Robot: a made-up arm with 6 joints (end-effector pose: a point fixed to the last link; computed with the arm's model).
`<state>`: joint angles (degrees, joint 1 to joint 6).
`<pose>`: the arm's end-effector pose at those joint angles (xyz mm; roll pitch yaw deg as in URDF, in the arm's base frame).
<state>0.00 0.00 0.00 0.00 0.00 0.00</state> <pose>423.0 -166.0 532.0 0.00 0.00 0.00</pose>
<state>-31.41 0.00 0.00 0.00 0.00 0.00</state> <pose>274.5 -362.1 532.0 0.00 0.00 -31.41</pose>
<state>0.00 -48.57 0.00 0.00 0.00 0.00</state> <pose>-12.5 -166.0 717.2 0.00 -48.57 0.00</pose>
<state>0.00 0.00 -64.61 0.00 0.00 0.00</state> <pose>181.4 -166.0 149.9 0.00 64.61 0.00</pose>
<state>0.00 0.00 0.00 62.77 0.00 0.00</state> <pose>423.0 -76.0 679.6 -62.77 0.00 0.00</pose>
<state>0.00 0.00 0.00 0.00 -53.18 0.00</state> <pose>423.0 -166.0 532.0 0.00 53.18 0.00</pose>
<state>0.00 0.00 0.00 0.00 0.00 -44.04</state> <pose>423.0 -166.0 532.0 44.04 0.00 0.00</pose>
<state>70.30 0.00 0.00 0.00 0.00 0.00</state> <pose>298.9 342.3 532.0 0.00 0.00 70.30</pose>
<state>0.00 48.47 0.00 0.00 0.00 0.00</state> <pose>572.4 -166.0 83.9 0.00 48.47 0.00</pose>
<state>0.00 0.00 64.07 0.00 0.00 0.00</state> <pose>185.0 -166.0 912.4 0.00 -64.07 0.00</pose>
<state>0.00 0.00 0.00 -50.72 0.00 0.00</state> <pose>423.0 -105.1 403.5 50.72 0.00 0.00</pose>
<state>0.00 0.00 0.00 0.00 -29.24 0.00</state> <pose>423.0 -166.0 532.0 0.00 29.24 0.00</pose>
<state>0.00 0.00 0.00 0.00 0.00 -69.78</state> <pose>423.0 -166.0 532.0 69.78 0.00 0.00</pose>
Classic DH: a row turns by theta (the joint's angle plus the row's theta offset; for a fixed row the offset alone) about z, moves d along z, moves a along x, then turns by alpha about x. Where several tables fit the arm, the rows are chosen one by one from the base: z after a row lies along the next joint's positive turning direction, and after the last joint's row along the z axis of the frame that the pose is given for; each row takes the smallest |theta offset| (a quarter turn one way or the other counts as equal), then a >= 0, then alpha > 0; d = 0 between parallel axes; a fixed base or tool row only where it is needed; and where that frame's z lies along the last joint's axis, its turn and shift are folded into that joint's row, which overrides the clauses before.
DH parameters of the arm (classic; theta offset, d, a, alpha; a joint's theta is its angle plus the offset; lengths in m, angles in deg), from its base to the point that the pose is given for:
joint 1: 0 0.142 0 -90
joint 2: -90 0 0.39 180
joint 3: 0 0 0 -90
joint 4: 0 -0.423 0 90
joint 5: 0 0.166 0 -90
joint 6: 90 0 0 90
tool (fixed): -90 0 0 0

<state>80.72 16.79 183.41 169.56 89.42 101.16</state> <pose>-210.4 -275.5 584.0 40.35 -73.55 120.49</pose>
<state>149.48 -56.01 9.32 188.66 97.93 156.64</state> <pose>23.6 -204.4 734.0 19.10 32.28 139.32</pose>
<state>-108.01 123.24 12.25 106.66 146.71 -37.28</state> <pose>-54.7 -322.0 -523.7 76.09 -56.80 -34.18</pose>
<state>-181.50 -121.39 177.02 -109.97 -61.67 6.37</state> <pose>267.3 -63.7 -507.4 145.92 15.92 -122.15</pose>
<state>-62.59 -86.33 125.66 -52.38 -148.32 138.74</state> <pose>-466.3 679.2 54.4 144.85 -46.28 -25.59</pose>
